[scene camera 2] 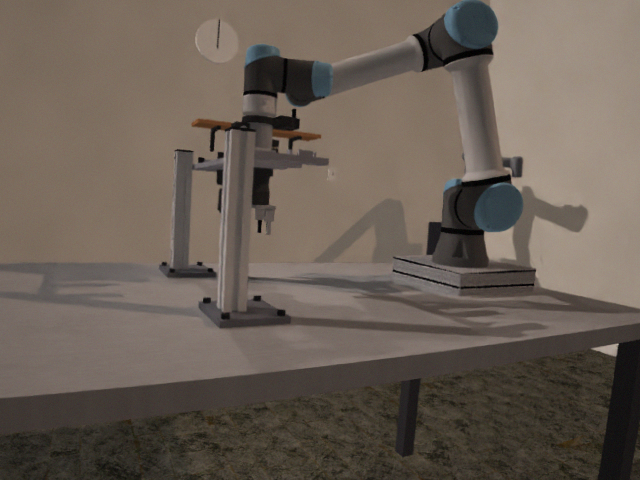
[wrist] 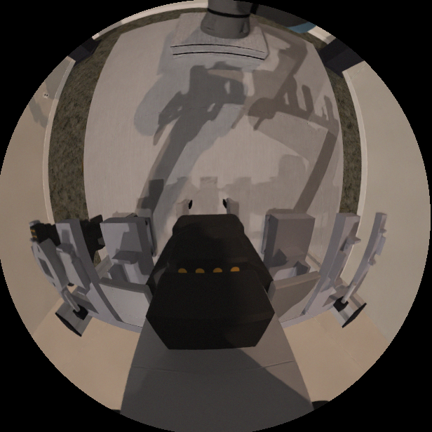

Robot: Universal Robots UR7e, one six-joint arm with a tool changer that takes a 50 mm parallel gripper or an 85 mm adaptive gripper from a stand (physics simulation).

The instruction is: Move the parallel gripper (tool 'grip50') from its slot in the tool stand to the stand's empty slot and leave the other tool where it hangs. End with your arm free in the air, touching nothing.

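Where they show: hand at its tool point: (scene camera 2: 257, 146); arm's base at its link origin: (scene camera 2: 459, 263).
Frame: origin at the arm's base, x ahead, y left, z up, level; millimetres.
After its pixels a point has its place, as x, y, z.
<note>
My parallel gripper (scene camera 2: 264, 227) (wrist: 207, 204) is coupled to the arm's flange and points straight down at the tool stand's middle slot. Its two fingertips stand apart with nothing between them. Its body reaches down past the level of the stand's grey rail (scene camera 2: 289, 161) @(613, 197, 208); contact with the slot is hidden. The other tool (scene camera 2: 219, 198) @(602, -289, 137) (wrist: 92, 232) is dark; it hangs to the left in the wrist view and is partly hidden by the near post in the scene view. The stand's empty slot (wrist: 346, 237) shows at the right in the wrist view, with no tool in it.
The stand's near post (scene camera 2: 235, 217) @(706, 204, 108) and far post (scene camera 2: 181, 211) @(706, -265, 99) rise from bolted feet. An orange board (scene camera 2: 206, 123) runs behind the wrist above the rail. The robot's base block (scene camera 2: 429, 273) @(115, 9, -25) (wrist: 185, 42) stands across the table (scene camera 2: 129, 351) @(877, 333, -62).
</note>
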